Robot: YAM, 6 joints.
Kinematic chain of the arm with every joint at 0, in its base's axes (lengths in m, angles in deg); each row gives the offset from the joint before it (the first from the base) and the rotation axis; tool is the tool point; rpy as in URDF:
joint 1: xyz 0 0 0.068 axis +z
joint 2: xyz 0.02 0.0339 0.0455 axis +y
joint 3: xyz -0.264 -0.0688 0 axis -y
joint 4: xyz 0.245 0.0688 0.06 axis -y
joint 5: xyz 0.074 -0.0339 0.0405 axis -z
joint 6: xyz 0.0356 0 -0.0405 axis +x
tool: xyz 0 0 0 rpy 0 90 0
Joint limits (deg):
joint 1: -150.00..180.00
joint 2: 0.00..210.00
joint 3: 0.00..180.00
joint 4: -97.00..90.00
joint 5: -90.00..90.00
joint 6: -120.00..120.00
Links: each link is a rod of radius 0.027 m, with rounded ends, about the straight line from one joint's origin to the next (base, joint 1, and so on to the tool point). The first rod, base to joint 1, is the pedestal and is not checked.
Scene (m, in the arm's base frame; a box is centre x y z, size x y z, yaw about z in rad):
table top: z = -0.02
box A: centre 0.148 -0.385 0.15 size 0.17 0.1 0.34 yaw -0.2
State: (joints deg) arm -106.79 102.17 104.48 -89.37 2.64 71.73
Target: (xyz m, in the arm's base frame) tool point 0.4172 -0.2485 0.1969
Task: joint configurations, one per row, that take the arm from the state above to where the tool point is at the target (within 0.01 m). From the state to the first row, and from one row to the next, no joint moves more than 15 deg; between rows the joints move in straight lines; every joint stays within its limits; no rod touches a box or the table.
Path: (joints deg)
1: -97.06 94.75 117.61 -78.00 -5.97 82.86
2: -87.34 87.33 130.74 -66.64 -14.58 93.99
3: -77.61 79.91 143.87 -55.27 -23.19 105.12
4: -65.96 93.76 138.53 -57.35 -18.10 96.77
5: -54.30 107.60 133.18 -59.44 -13.00 88.42
6: -42.64 121.45 127.84 -61.52 -7.90 80.08
7: -30.98 135.30 122.49 -63.60 -2.80 71.73

